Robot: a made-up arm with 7 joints.
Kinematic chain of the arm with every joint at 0, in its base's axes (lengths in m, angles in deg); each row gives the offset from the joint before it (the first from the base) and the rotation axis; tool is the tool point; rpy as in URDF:
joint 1: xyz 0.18 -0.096 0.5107 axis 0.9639 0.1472 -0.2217
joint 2: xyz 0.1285 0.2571 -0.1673 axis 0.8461 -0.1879 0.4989
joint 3: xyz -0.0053 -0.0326 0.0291 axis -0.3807 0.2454 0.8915
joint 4: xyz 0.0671 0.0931 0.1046 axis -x
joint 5: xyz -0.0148 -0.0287 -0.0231 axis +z
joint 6: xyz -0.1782 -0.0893 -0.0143 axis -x
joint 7: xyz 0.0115 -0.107 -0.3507 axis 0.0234 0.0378 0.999
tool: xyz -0.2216 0.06 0.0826 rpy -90 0 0
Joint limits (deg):
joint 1: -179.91..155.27
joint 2: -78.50..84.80
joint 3: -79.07..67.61
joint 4: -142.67..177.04
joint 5: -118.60..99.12
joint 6: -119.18..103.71
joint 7: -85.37..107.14
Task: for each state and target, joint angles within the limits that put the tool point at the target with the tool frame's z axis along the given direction. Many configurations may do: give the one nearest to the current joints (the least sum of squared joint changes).
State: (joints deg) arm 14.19 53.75 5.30 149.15 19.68 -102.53 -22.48
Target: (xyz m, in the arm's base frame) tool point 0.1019 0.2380 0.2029 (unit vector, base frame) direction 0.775 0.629 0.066
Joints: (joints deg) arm -28.76 28.86 -25.53 131.24 1.06 -119.18 -49.68
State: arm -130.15 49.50 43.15 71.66 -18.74 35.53 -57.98
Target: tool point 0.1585 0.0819 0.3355 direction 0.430 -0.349 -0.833
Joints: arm -157.60 40.10 56.98 110.41 -16.15 58.86 -68.13
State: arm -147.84 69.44 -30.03 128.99 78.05 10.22 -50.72
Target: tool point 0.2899 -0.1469 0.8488 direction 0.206 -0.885 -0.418
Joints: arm -131.48 72.67 -72.04 109.37 58.71 16.54 -59.06
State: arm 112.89 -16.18 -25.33 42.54 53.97 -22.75 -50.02
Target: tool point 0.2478 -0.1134 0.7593 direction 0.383 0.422 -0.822
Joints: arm 127.95 -46.01 -31.38 66.21 16.12 -14.35 -85.37
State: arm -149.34 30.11 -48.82 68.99 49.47 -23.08 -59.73
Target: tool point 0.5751 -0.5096 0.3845 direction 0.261 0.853 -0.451
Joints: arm -155.97 -8.50 -73.34 29.61 -8.03 -40.10 -41.70
